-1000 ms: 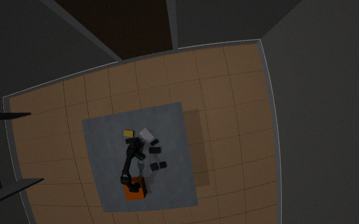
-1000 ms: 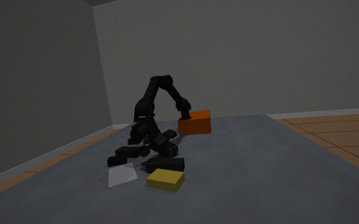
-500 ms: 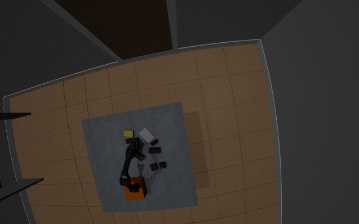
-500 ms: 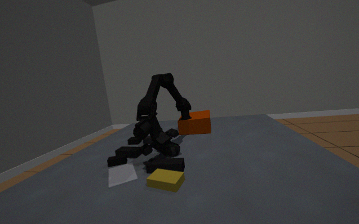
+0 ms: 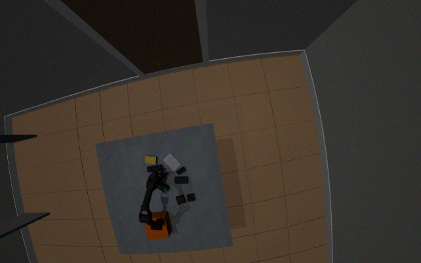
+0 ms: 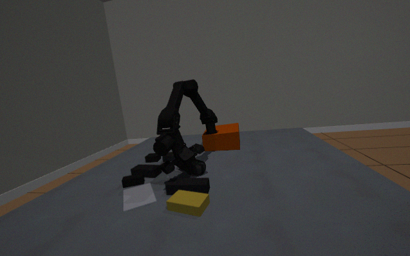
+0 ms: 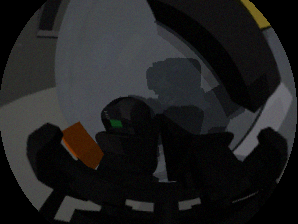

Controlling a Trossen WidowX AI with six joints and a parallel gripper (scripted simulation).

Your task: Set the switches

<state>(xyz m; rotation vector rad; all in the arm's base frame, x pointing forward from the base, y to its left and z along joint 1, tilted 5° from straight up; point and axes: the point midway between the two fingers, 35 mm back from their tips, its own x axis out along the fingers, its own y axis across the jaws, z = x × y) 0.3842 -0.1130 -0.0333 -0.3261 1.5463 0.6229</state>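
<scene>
The black module lies 12 cm ahead of my gripper tip, 1 cm to the left of it and 1 cm above it. The rest, counted from my gripper tip: yellow block (21 cm ahead, 2 cm to the left, 1 cm above); white plate (18 cm to the right, 13 cm ahead, 1 cm below).
</scene>
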